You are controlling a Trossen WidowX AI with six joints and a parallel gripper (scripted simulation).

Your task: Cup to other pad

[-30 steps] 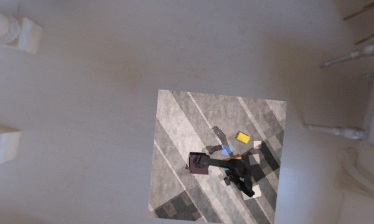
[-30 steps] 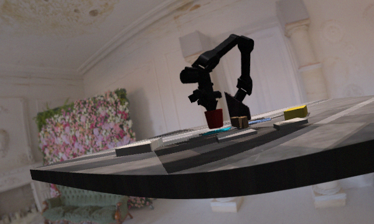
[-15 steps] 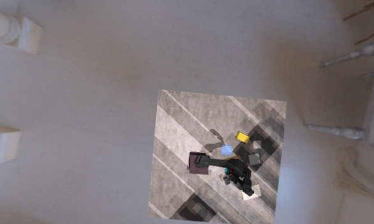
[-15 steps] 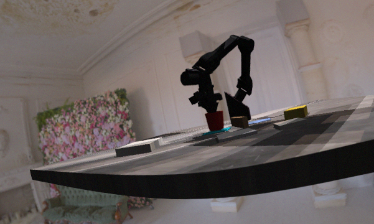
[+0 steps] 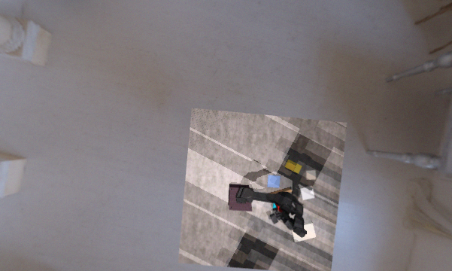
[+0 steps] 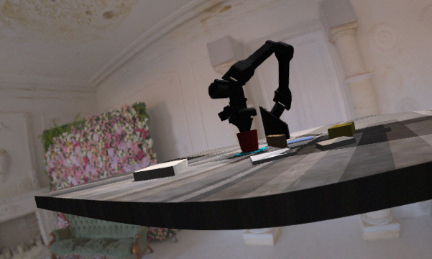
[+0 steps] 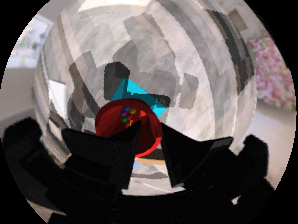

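Right now my gripper tip is 20 mm short of the red cup, 10 mm to the right of it and 10 mm above it. The rest, counted from my gripper tip: cyan pad 30 mm ahead, 20 mm to the left, 50 mm below; then brown block 110 mm to the left, 40 mm below; then blue pad 30 mm behind, 190 mm to the left, 50 mm below.
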